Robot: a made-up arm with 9 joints.
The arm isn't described. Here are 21 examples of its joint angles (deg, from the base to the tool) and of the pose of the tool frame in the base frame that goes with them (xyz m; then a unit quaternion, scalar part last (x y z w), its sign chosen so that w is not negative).
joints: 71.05 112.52 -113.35 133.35 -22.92 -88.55 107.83 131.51 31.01
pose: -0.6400 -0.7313 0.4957 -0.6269 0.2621 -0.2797 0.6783
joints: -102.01 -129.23 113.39 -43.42 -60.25 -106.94 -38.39 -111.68 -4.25
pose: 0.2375 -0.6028 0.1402 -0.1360 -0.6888 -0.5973 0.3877
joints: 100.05 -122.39 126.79 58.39 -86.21 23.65 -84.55 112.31 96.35
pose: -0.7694 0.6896 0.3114 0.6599 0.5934 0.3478 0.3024
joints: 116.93 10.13 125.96 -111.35 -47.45 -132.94 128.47 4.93 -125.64
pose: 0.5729 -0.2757 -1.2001 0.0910 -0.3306 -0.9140 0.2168
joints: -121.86 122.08 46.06 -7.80 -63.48 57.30 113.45 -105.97 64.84
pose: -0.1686 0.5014 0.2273 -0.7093 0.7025 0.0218 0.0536
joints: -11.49 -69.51 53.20 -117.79 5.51 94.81 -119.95 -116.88 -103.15
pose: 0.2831 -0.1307 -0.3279 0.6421 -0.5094 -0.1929 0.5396
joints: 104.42 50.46 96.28 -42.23 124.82 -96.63 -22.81 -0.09 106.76
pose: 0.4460 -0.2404 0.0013 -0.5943 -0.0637 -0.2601 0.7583
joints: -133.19 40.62 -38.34 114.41 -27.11 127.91 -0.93 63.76 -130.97
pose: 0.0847 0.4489 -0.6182 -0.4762 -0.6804 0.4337 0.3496
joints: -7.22 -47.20 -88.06 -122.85 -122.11 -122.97 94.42 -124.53 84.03
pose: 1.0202 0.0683 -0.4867 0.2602 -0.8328 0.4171 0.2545
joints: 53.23 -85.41 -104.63 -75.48 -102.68 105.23 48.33 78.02 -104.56
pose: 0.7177 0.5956 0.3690 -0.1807 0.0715 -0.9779 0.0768
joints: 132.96 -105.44 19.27 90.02 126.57 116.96 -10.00 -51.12 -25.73
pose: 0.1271 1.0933 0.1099 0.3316 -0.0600 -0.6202 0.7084
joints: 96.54 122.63 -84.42 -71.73 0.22 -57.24 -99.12 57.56 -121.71
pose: -0.0601 -0.7114 0.3986 -0.6748 -0.5205 0.4692 0.2316
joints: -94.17 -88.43 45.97 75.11 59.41 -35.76 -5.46 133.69 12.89
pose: -0.4594 -1.1878 -0.2014 0.0365 0.2169 0.6504 0.7270
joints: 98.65 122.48 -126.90 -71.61 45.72 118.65 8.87 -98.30 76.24
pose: 0.3078 -0.9610 -0.2911 -0.2079 -0.0076 -0.9542 0.2150
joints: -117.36 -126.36 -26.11 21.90 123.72 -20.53 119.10 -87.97 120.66
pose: -0.2426 0.0572 0.2210 0.3377 -0.5426 -0.3006 0.7080
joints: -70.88 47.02 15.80 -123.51 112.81 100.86 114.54 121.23 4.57
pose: 0.0611 0.4048 -0.6658 0.0909 0.1985 0.4793 0.8500
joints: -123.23 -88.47 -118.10 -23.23 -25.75 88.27 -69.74 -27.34 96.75
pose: -0.6072 -0.5515 -0.2154 0.8499 -0.0086 -0.5205 0.0816
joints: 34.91 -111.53 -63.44 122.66 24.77 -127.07 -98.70 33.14 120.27
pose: 0.4929 0.4607 0.0349 0.5162 -0.0305 -0.6231 0.5869
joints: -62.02 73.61 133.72 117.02 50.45 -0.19 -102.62 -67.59 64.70
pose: -0.6348 0.3730 -0.9547 -0.5587 -0.0044 0.7986 0.2239
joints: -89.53 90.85 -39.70 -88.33 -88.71 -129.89 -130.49 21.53 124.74
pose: 0.0211 0.9816 -0.7828 -0.8842 -0.2653 -0.3354 0.1879
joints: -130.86 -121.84 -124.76 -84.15 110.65 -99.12 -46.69 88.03 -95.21
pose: -0.1577 0.1086 1.0124 -0.4225 0.1671 0.7504 0.4801
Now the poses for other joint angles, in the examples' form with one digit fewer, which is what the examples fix.
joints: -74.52 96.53 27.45 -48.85 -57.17 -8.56 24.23 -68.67 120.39
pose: 0.211 0.501 -0.068 0.754 0.542 -0.224 0.297
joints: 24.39 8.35 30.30 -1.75 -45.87 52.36 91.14 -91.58 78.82
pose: -0.097 -0.287 -0.486 0.501 0.269 0.721 0.396
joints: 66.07 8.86 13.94 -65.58 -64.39 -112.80 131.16 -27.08 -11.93
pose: -0.436 -0.019 -0.802 -0.426 0.791 0.401 0.176
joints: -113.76 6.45 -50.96 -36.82 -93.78 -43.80 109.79 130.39 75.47
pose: 0.160 0.071 -0.849 0.447 -0.553 0.311 0.630
